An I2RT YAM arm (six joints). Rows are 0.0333 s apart.
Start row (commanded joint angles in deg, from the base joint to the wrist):
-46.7, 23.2, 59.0, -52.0, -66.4, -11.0
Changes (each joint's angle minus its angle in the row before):
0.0, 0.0, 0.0, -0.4, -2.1, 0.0
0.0, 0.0, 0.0, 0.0, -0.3, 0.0
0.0, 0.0, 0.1, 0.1, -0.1, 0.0
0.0, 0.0, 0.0, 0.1, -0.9, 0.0
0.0, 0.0, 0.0, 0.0, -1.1, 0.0
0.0, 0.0, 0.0, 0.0, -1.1, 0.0
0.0, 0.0, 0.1, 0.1, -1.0, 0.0
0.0, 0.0, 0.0, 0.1, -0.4, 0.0
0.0, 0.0, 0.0, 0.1, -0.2, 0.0
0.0, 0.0, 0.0, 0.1, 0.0, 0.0
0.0, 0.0, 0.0, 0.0, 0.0, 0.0
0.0, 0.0, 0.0, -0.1, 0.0, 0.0
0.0, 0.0, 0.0, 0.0, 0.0, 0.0
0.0, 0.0, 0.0, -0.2, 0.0, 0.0
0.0, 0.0, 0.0, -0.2, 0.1, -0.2
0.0, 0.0, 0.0, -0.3, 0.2, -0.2
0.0, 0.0, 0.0, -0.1, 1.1, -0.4
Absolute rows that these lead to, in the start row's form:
-46.7, 23.2, 59.0, -52.4, -68.5, -11.0
-46.7, 23.2, 59.0, -52.4, -68.8, -11.0
-46.7, 23.2, 59.1, -52.3, -68.9, -11.0
-46.7, 23.2, 59.1, -52.2, -69.8, -11.0
-46.7, 23.2, 59.1, -52.2, -70.9, -11.0
-46.7, 23.2, 59.1, -52.2, -72.0, -11.0
-46.7, 23.2, 59.2, -52.1, -73.0, -11.0
-46.7, 23.2, 59.2, -52.0, -73.4, -11.0
-46.7, 23.2, 59.2, -51.9, -73.6, -11.0
-46.7, 23.2, 59.2, -51.8, -73.6, -11.0
-46.7, 23.2, 59.2, -51.8, -73.6, -11.0
-46.7, 23.2, 59.2, -51.9, -73.6, -11.0
-46.7, 23.2, 59.2, -51.9, -73.6, -11.0
-46.7, 23.2, 59.2, -52.1, -73.6, -11.0
-46.7, 23.2, 59.2, -52.3, -73.5, -11.2
-46.7, 23.2, 59.2, -52.6, -73.3, -11.4
-46.7, 23.2, 59.2, -52.7, -72.2, -11.8

